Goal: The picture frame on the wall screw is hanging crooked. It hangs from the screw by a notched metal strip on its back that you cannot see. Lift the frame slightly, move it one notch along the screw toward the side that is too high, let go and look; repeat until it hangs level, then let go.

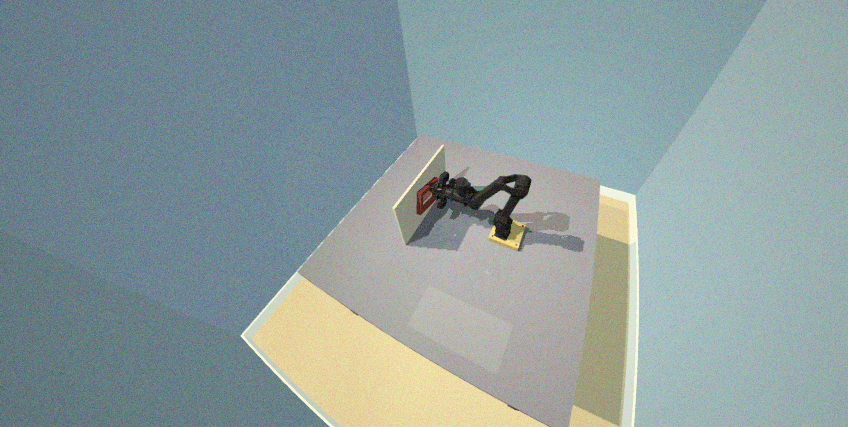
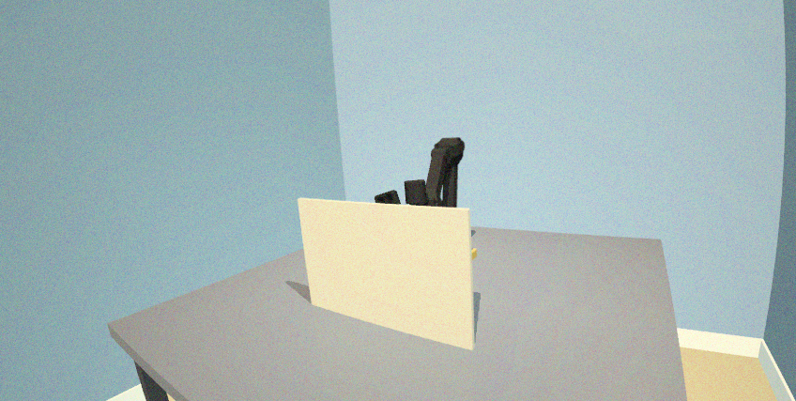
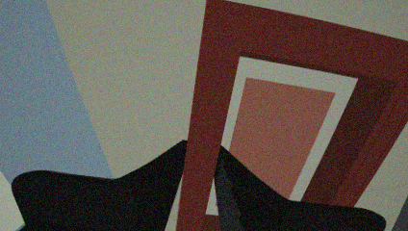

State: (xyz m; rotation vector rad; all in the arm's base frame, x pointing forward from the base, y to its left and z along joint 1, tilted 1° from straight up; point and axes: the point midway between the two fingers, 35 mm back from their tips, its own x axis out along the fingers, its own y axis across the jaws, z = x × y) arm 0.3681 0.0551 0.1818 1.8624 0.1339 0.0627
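My gripper tip is now 5 cm above the dark red picture frame and 2 cm to the right of it. Round my gripper tip: cream wall panel 6 cm below, 2 cm ahead, 1 cm to the left.
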